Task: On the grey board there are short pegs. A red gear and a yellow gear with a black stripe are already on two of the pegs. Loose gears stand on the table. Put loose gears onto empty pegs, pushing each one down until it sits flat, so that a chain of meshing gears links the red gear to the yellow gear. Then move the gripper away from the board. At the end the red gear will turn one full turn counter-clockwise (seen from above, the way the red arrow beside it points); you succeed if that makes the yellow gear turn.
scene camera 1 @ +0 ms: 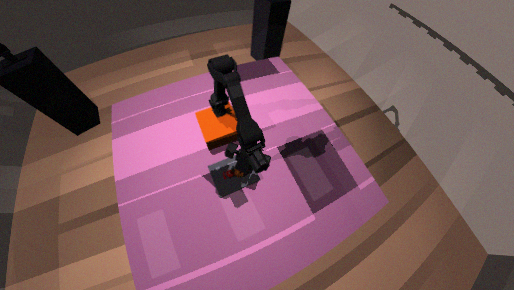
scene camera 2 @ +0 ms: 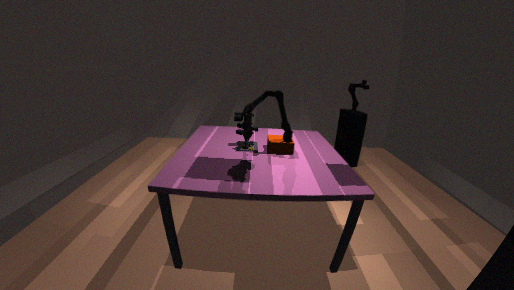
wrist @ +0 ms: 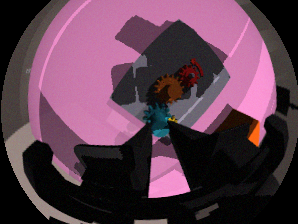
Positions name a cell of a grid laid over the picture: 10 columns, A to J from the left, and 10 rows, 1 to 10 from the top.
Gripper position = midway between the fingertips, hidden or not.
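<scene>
A teal gear is held by my gripper (wrist: F6).
</scene>
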